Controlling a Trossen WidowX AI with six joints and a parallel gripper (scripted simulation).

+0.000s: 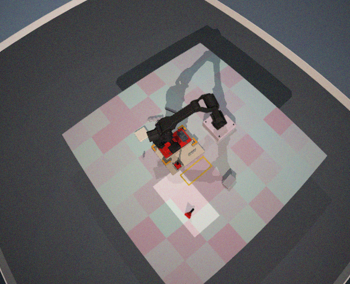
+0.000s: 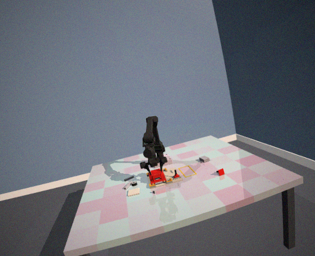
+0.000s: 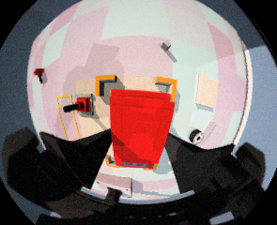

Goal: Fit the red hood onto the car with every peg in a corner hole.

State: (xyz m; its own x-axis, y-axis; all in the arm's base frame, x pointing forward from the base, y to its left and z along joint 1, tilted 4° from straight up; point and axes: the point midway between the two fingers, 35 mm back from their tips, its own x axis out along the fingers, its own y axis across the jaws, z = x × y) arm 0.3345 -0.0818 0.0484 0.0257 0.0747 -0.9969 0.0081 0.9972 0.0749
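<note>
My gripper tip is 30 mm above the white engine block and 10 mm to the right of it. Also, from my gripper tip: cream plate (180 mm to the right, 90 mm ahead, 50 mm below); then red hood (10 mm above).
</note>
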